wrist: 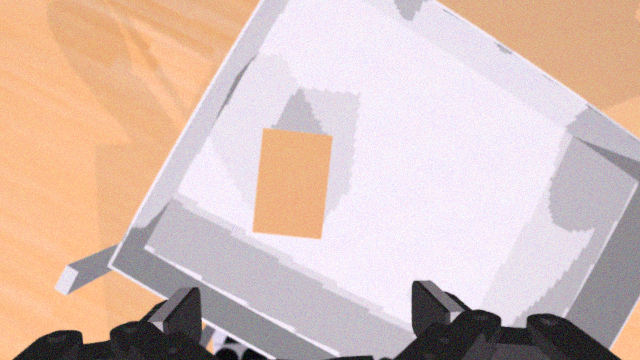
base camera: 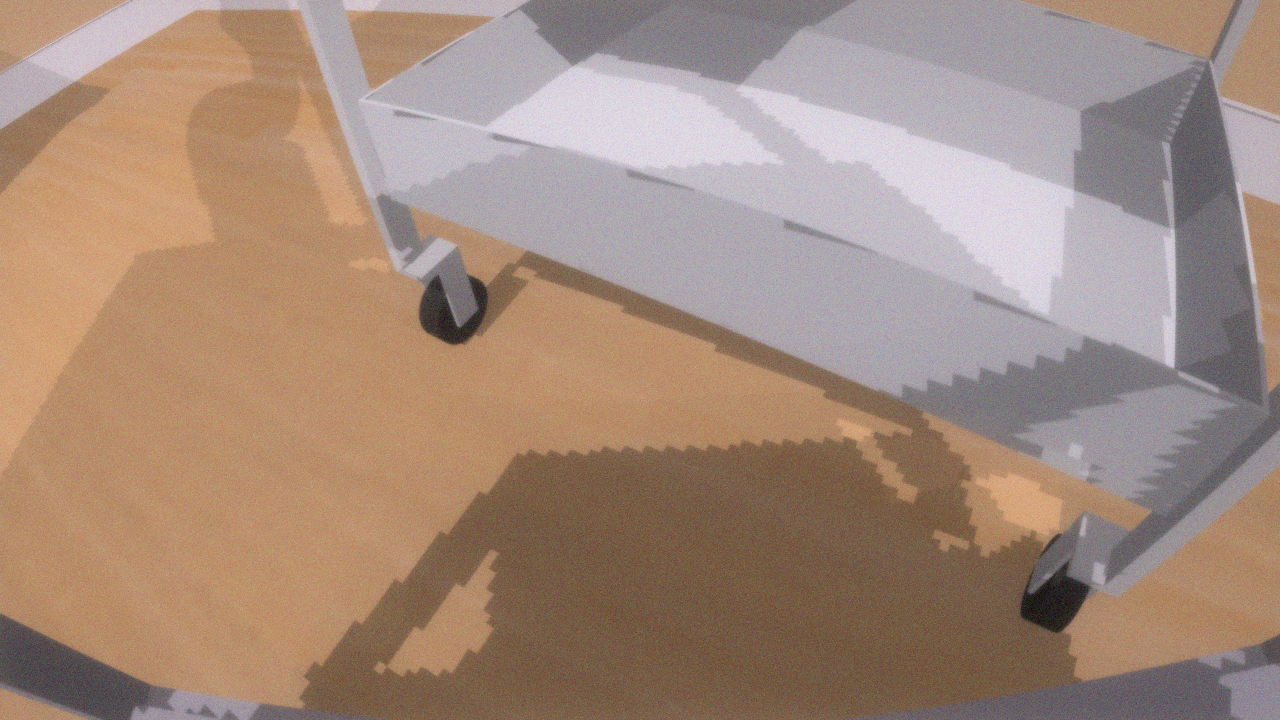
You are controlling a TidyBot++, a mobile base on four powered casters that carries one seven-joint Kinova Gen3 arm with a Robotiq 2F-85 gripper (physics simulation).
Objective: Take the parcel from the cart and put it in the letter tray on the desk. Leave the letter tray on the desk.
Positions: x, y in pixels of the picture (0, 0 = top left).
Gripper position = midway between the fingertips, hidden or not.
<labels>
gripper: wrist 307, 307; not seen in the base camera view (out of frame)
tan cardboard parcel: wrist 293, 172; not seen in the base camera view (out of frame)
</labels>
